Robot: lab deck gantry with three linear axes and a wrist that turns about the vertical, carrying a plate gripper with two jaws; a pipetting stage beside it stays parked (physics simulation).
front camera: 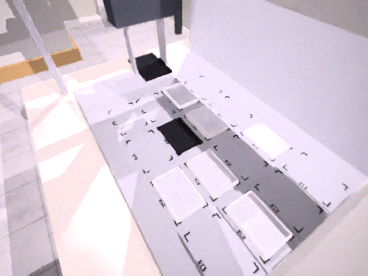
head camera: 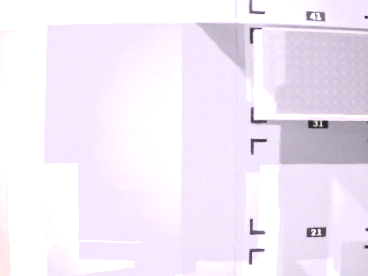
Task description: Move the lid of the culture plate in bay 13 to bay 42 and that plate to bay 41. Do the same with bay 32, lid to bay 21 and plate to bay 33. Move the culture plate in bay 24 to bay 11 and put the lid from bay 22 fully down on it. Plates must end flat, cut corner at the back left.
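Places are measured from the robot's base along level axes (x ahead, y left, z up), in centimetres.
Where they show: gripper, fingertip midpoint: (front camera: pixel 149 66); robot's base at its link origin: (front camera: pixel 108 112).
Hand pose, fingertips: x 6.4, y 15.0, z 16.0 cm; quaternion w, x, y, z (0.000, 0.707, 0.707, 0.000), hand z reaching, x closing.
Each offset is from my fingertips to the top centre of the thing.
My gripper (front camera: pixel 148 67) is shut on a black plate-shaped piece {dx +0.0, dy +0.0, dz +0.6 cm} (front camera: pixel 153 68), above the deck's far end in the front view. A thin black piece {dx +16.4, dy +0.0, dz -15.2 cm} (front camera: pixel 180 136) lies in bay 22. The bay 13 plate {dx +32.8, dy -10.7, dz -14.6 cm} (front camera: pixel 178 194) is pale with a bright rim. The bay 32 plate {dx +16.4, dy +10.7, dz -14.6 cm} (front camera: pixel 206 121) is greyish and in shade. The bay 24 plate {dx +49.2, dy +0.0, dz -13.1 cm} (front camera: pixel 259 223) lies nearest the front camera. A white lid {dx +32.8, dy +21.4, dz -15.2 cm} (front camera: pixel 267 140) lies flat in bay 42, near the back wall. The corner marks of bay 21 show in the head view, with no plate between them. Cut corners are too small to tell.
A plate {dx +0.0, dy +10.7, dz -14.6 cm} (front camera: pixel 181 95) (head camera: pixel 320 75) with a dotted well pattern sits in bay 31. Another pale plate {dx +32.8, dy +0.0, dz -14.6 cm} (front camera: pixel 212 172) lies in bay 23, between the bay 13 and bay 24 plates. The tall back wall (front camera: pixel 290 65) runs along the deck. A thin pale post (front camera: pixel 42 47) stands at the upper left.
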